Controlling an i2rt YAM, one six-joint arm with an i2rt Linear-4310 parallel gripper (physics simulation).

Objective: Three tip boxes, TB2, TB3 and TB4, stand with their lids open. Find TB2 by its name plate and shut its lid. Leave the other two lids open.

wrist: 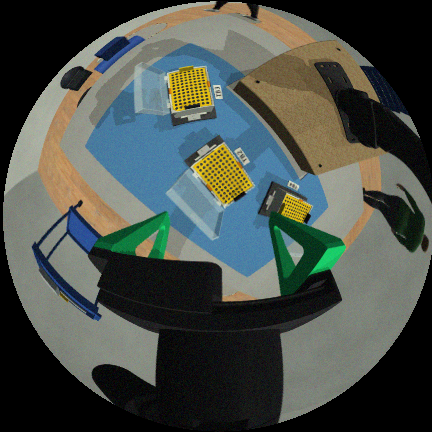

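Pixels of known places: gripper, fingertip midpoint: (218, 216); arm's base, origin of the base link: (346, 101).
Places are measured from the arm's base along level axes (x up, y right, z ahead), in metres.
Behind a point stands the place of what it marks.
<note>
Tip box TB2 (222, 174) {y -0.064, x -0.136, z 0.316 m}, with yellow tip rack, stands near the middle of the wrist view, turned at a slant, beside its name plate (242, 155) {y -0.062, x -0.191, z 0.245 m}. Its clear lid (196, 206) {y -0.076, x -0.085, z 0.389 m} is open, out to the lower left. Tip box TB3 (191, 90) {y 0.135, x -0.135, z 0.269 m} stands farther up, with its name plate (218, 92) {y 0.117, x -0.191, z 0.206 m} at its right and its clear lid (151, 89) {y 0.176, x -0.099, z 0.332 m} open to the left. Tip box TB4 (296, 207) {y -0.247, x -0.135, z 0.180 m} is at the right, below its name plate (293, 185) {y -0.216, x -0.191, z 0.140 m}; the right finger hides much of its lid area. My gripper (218, 216) {y -0.048, x 0.049, z 0.344 m} is open and empty, its fingertips on either side of TB2's lid in the view.
The boxes stand on a blue mat (245, 255) {y -0.363, x -0.193, z 0.387 m}. A brown board (300, 110) {y -0.005, x -0.088, z 0.094 m} with a raised edge lies at the upper right, and a black arm (362, 117) {y -0.017, x 0.083, z 0.127 m} reaches over it. A blue object (120, 54) is at the upper left, and a blue-framed cart (64, 291) at the lower left.
</note>
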